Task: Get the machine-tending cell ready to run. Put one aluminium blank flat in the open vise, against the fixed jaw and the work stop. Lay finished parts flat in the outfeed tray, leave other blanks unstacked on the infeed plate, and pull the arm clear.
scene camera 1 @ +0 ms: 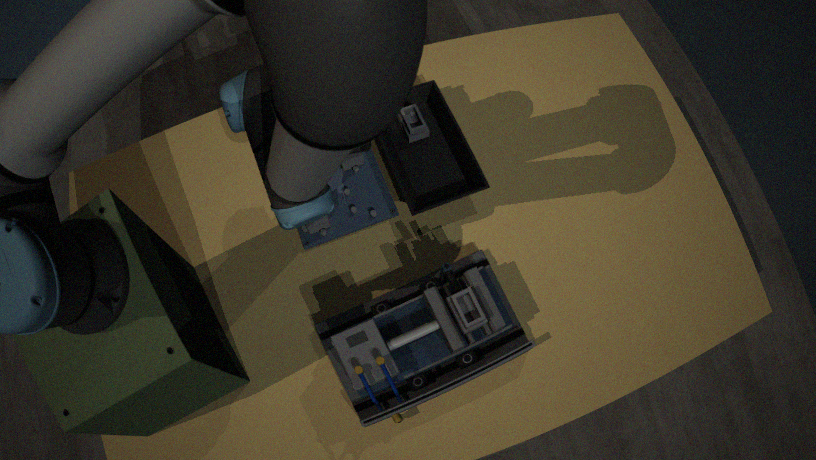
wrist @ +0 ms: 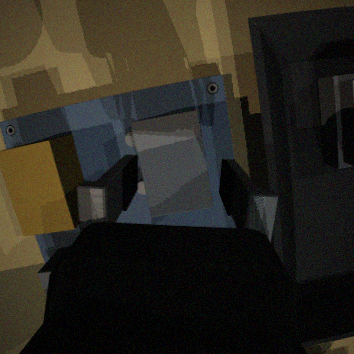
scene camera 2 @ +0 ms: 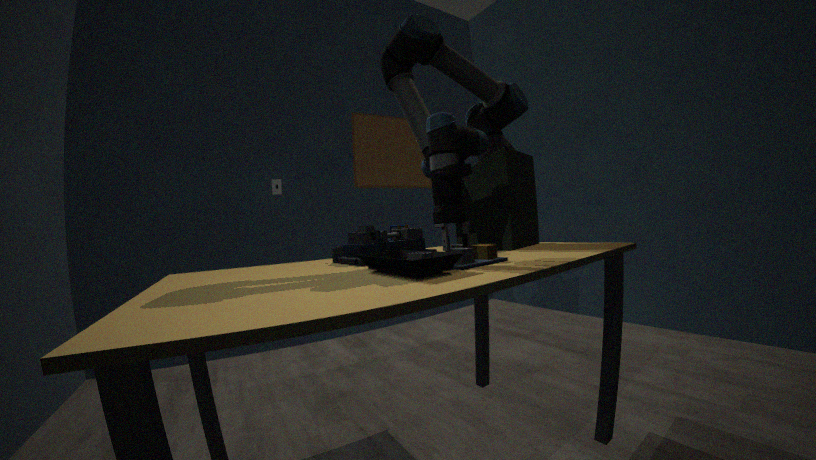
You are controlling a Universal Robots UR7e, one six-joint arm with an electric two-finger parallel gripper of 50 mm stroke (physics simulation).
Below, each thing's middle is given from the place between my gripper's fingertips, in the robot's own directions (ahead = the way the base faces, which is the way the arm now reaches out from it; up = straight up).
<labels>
The blue infeed plate (scene camera 1: pixel 368 190) is 5 cm behind my hand, 3 cm to the right of it and 3 cm below it.
</labels>
